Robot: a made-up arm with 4 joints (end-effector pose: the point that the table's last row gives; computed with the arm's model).
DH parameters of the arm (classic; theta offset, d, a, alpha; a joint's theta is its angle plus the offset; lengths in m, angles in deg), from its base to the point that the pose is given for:
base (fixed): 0 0 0 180
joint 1: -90 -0.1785 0.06 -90
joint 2: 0 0.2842 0.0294 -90
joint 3: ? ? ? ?
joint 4: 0 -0.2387 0.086 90
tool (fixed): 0 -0.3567 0 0
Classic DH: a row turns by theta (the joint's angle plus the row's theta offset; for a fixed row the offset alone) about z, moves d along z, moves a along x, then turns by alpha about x.
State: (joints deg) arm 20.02 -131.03 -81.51 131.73
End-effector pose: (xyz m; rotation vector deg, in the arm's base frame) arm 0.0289 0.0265 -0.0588 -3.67 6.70 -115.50
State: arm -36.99 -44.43 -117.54 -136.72
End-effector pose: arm -0.1535 0.0925 0.4694 100.46 135.63 24.51
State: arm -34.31 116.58 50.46 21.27
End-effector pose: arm 0.1712 0.6596 0.2966 110.32 -6.63 72.88
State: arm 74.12 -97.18 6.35 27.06
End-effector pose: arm -0.1988 -0.4147 0.4301 -67.54 86.07 -70.71
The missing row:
joint 3: -90 -0.0365 0.1198 -90
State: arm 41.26 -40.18 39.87 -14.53
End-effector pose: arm 0.4007 -0.5466 -0.1185 -30.23 11.94 2.52
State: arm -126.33 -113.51 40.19 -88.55
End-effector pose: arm -0.5043 0.6269 0.0194 8.50 67.27 -121.00
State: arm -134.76 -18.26 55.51 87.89
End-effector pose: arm -0.0569 0.4347 0.1432 -138.10 -24.05 111.71
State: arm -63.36 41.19 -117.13 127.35
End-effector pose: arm -0.1339 0.2576 0.4800 65.88 157.32 -32.89
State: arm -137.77 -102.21 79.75 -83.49
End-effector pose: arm -0.4282 0.4287 -0.2760 16.22 21.31 -129.86
